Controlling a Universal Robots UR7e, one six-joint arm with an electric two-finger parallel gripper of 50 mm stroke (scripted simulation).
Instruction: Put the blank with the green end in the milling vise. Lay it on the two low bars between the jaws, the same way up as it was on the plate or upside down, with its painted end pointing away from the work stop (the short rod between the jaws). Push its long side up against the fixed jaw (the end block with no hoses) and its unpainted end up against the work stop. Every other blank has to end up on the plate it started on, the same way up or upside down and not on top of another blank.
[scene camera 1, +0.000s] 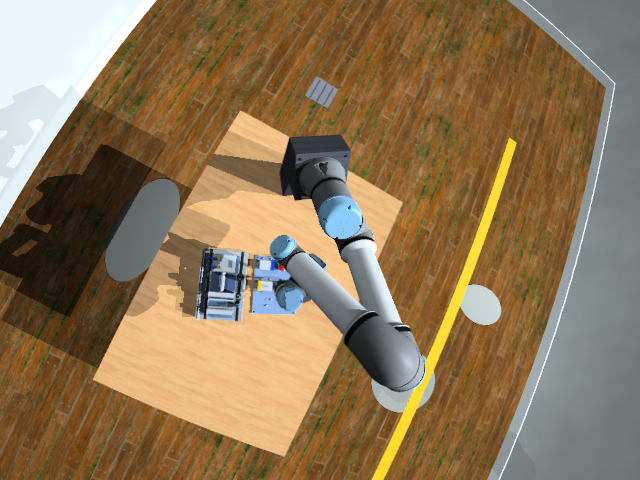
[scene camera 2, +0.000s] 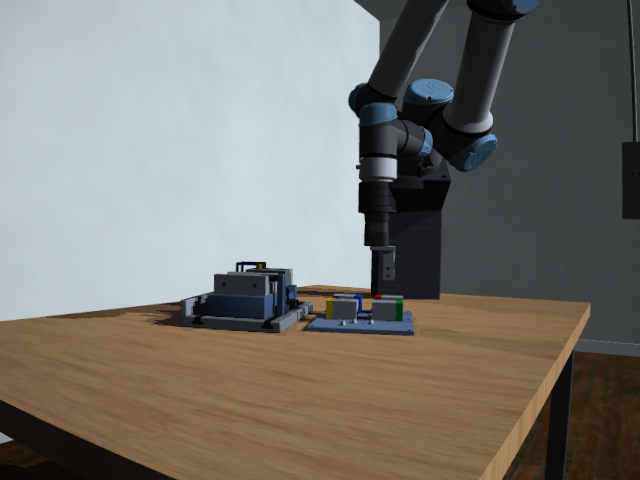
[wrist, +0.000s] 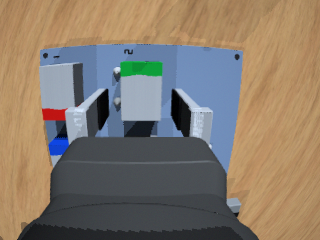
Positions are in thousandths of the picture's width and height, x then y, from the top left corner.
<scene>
My gripper (wrist: 436, 423) is 0.17 m from the lens. A blue plate (wrist: 661, 319): 0.26 m from the lens.
</scene>
